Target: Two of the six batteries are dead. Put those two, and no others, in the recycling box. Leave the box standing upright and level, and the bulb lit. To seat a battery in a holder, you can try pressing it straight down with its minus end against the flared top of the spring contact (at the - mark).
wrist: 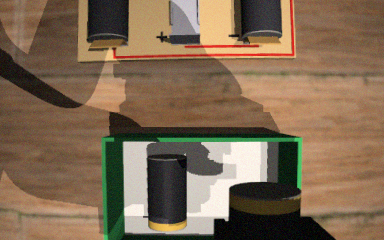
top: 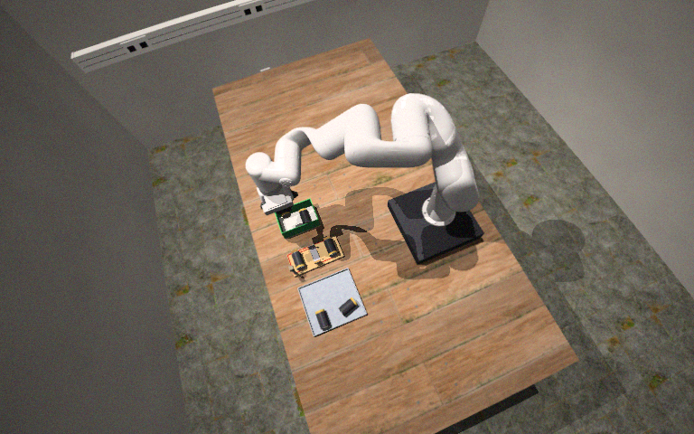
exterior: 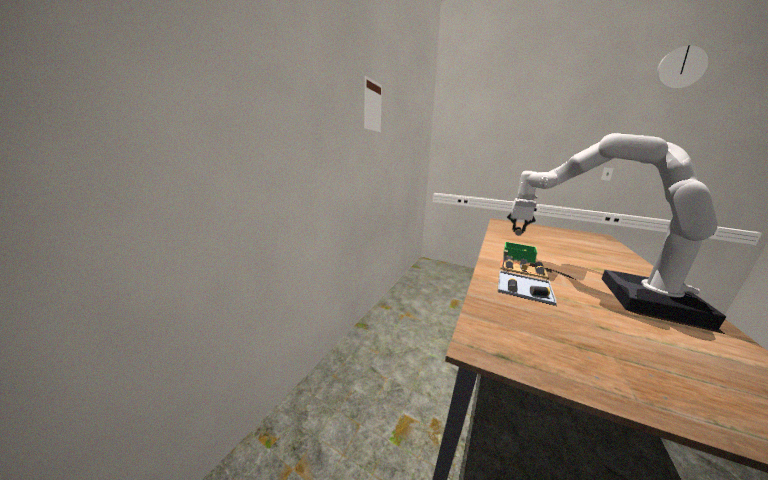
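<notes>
The green recycling box lies 30 mm behind my hand, 10 mm to the right of it and 140 mm below it. The rest, counted from my hand: grey tray 110 mm behind, 330 mm to the left, 150 mm below.
</notes>
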